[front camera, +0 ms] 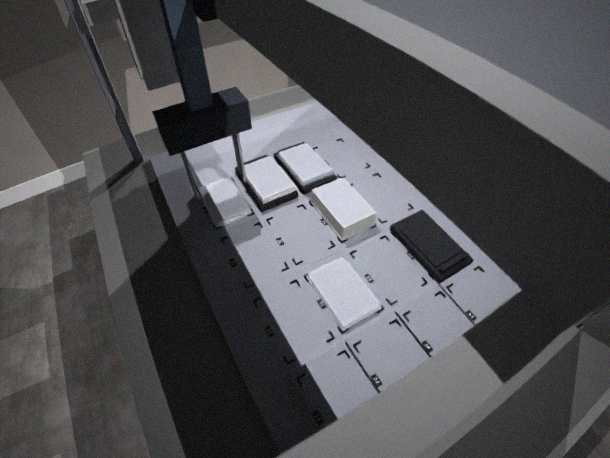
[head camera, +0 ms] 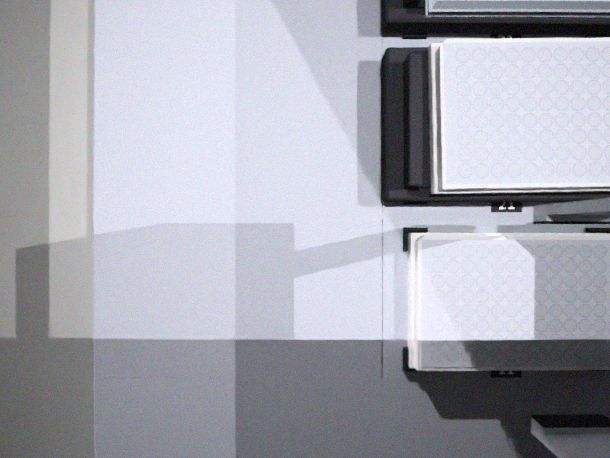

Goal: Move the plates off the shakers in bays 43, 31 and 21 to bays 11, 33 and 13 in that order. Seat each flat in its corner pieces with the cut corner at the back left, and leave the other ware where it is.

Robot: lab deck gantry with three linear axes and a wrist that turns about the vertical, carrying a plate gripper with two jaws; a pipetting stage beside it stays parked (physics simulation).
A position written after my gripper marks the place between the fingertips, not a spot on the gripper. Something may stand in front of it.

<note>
I see my gripper [front camera: 220,185], a pale block-like ware [front camera: 340,205], a bay 33 [front camera: 395,277], a bay 13 [front camera: 301,331] and a bay 44 [front camera: 477,291].
The head camera view does not show the pale block-like ware: it is out of frame.
</note>
